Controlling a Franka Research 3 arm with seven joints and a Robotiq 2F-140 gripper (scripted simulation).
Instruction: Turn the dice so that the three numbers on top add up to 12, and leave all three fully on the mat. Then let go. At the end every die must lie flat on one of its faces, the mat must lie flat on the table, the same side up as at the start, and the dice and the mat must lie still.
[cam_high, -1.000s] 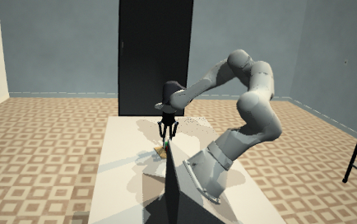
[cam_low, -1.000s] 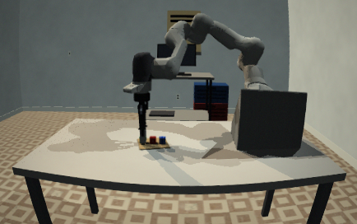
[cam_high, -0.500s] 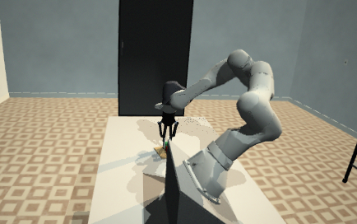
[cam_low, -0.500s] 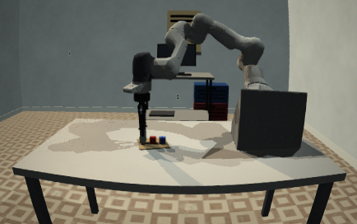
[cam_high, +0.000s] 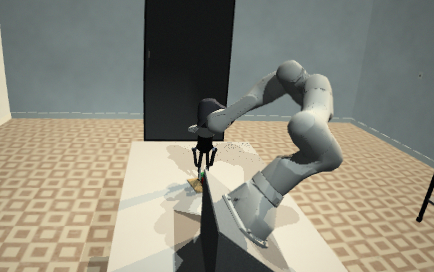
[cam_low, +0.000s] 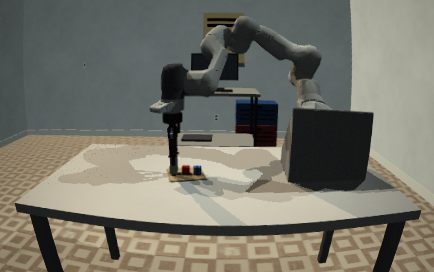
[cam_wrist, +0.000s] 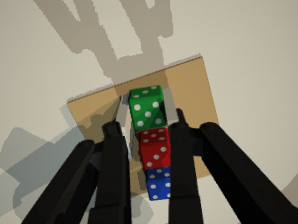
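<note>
My gripper is now 2 cm above the green die. From my hand the other things lie so: blue die: 9 cm behind, 2 cm below; red die: 5 cm behind, 2 cm below; tan mat: 5 cm behind, 4 cm below.
</note>
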